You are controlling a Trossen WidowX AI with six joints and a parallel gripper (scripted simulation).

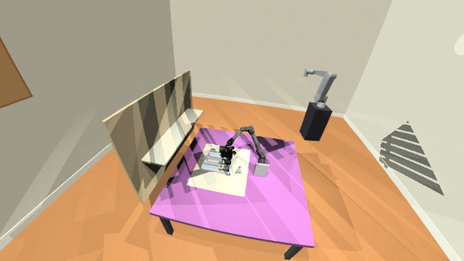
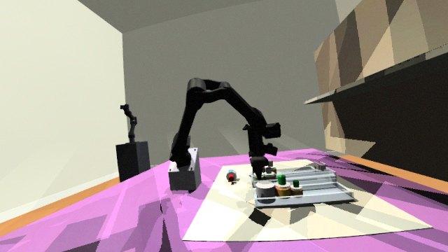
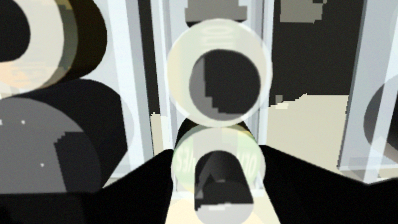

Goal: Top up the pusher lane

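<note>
Right now the cream mat is 6 cm ahead of my gripper tip, 3 cm below it and 1 cm to the left of it. Also, from my gripper tip: wall shelf 50 cm ahead, 34 cm above, 5 cm to the right.
</note>
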